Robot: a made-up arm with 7 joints.
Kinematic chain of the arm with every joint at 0, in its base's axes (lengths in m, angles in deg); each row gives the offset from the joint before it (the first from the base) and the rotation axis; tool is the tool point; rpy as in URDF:
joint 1: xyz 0 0 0.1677 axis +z
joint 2: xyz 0 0 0 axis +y
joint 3: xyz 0 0 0.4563 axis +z
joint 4: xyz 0.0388 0 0 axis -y
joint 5: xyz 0.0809 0 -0.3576 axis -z
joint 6: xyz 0 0 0 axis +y
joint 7: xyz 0.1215 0 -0.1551 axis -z
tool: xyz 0 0 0 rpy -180 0 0
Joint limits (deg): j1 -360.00..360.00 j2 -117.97..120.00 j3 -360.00..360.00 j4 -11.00..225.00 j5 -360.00..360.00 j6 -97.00..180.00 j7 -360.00..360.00
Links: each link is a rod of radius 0.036 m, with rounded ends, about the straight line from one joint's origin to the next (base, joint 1, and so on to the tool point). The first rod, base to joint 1, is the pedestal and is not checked.
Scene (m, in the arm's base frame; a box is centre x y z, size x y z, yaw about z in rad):
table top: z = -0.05
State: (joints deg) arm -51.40 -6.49 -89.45 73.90 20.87 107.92 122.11
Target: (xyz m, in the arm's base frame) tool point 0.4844 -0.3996 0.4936
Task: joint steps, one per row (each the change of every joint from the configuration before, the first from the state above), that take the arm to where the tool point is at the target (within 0.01 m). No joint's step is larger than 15 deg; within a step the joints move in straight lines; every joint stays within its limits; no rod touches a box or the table.
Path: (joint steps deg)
1: 14.51 8.93 12.45 9.02 5.66 -3.48 0.00
2: 14.51 8.94 12.44 9.01 5.66 -3.48 0.00
3: 14.50 8.93 12.45 9.02 5.66 -3.48 0.00

